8 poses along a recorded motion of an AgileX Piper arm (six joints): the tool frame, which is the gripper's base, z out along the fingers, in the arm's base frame.
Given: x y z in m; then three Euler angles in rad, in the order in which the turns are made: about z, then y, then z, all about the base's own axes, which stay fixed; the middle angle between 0 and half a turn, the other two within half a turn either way.
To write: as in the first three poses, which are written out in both.
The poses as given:
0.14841 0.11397 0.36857 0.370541 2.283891 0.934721
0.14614 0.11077 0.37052 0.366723 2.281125 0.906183
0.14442 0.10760 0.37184 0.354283 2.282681 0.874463
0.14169 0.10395 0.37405 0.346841 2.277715 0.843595
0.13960 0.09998 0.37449 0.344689 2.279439 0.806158
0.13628 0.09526 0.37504 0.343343 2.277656 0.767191
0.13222 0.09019 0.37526 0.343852 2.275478 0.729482
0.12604 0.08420 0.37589 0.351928 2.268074 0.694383
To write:
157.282 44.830 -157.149 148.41 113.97 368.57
157.370 45.051 -158.579 146.14 110.77 370.52
158.096 45.244 -159.416 144.42 107.60 371.84
158.300 45.650 -160.762 141.69 103.95 374.05
158.485 45.609 -162.694 139.60 99.98 374.49
158.488 45.727 -164.875 136.28 95.26 375.04
158.374 45.826 -167.136 132.22 90.19 375.26
157.632 46.022 -169.979 126.04 84.20 375.89

